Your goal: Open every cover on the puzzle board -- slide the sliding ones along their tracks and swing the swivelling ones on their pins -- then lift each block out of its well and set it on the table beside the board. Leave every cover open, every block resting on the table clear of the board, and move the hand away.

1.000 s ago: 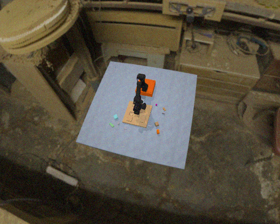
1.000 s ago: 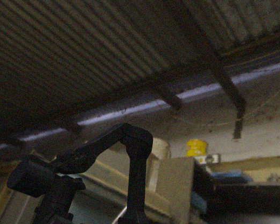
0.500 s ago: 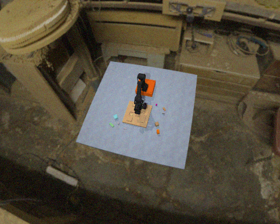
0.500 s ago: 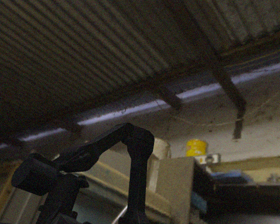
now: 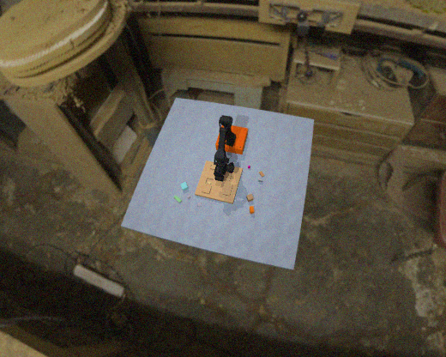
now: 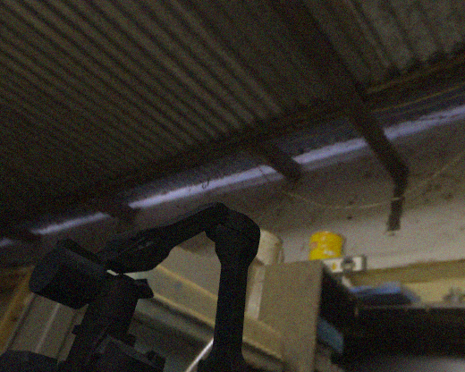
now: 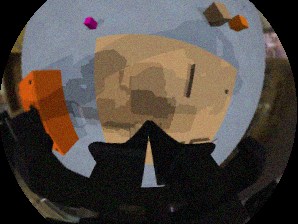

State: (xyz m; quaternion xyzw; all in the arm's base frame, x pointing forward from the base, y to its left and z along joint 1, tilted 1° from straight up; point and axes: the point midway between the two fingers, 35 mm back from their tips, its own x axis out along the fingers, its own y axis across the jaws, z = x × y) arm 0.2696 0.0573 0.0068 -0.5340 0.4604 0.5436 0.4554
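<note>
The tan puzzle board lies 40 mm ahead of my gripper tip, 10 mm to the right of it and 30 mm below it. From my gripper tip the other things lie so: magenta piece 150 mm behind, 150 mm to the left, 40 mm below; small grey piece 80 mm behind, 280 mm to the left, 30 mm below; brown block 90 mm ahead, 260 mm to the left, 30 mm below.
</note>
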